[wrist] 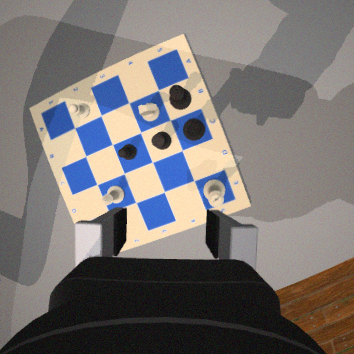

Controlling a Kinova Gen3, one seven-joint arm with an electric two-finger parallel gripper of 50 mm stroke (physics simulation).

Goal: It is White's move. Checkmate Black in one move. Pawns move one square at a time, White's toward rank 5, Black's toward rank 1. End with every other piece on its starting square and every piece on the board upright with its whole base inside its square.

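Places are measured from the arm's base along level axes (x ahead, y down, z left), in centimetres.
Pixels of known places: gripper, fingertip midpoint: (165, 225).
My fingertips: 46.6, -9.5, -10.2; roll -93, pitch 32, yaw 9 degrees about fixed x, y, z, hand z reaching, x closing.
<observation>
Ahead of a thing's pixels: the offset from my fingertips to its top centre, as dx, dy, dz. "spot": to the spot under its first point. Level surfaces: height alone.
The checkered board {dy +16.4} (192, 49) lies rotated in the wrist view. White pieces: a small one {-6.3, +12.7, +14.2} (79, 109) on a2, one with a slotted top {spot: +1.2, +13.2, +9.1} (149, 111) on b4, a small one {-7.9, +11.5, +3.2} (115, 194) on d2, and a tall one {+2.8, +9.5, -2.2} (215, 191) on e5. Black pieces: a tall one {+4.7, +10.5, +9.0} (179, 97) on b5, a broad dark one {+4.3, +9.5, +5.1} (194, 129) on c5, one {+0.4, +12.5, +5.9} (161, 140) on c4, and a small one {-3.7, +12.7, +6.8} (128, 151) on c3. All look upright. My gripper (165, 225) is open and empty, above the board's near edge on the e-file side. Its left finger hides the e1 corner.
The grey table top {dy +16.4} (300, 175) surrounds the board, with large arm and gripper shadows across it. A brown wooden plank surface (325, 310) shows at the lower right.
</observation>
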